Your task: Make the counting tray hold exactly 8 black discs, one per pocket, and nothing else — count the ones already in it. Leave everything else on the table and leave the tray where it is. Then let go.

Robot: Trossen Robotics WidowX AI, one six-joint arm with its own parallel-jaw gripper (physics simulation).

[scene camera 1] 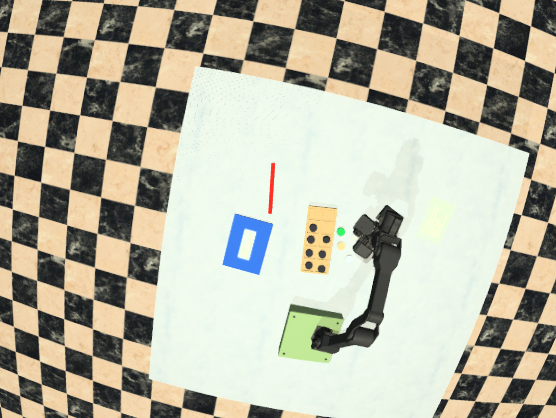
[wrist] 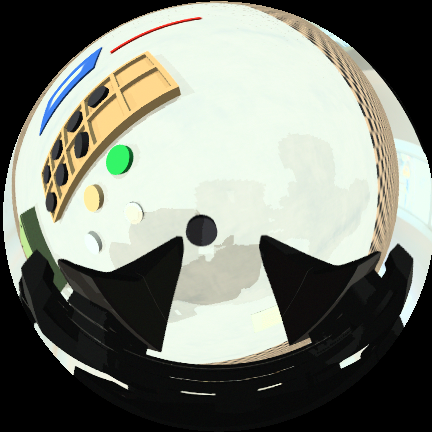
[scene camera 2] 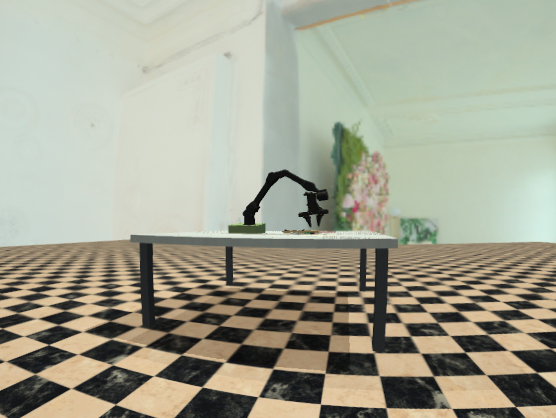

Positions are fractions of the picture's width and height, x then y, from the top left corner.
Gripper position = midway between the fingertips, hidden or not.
Note:
In view: my gripper (scene camera 1: 0.67, 0.54) and a tan counting tray (scene camera 1: 0.58, 0.52).
The tan counting tray shows as well in the wrist view (wrist: 0.33, 0.20). My gripper is seen too in the wrist view (wrist: 0.51, 0.56).

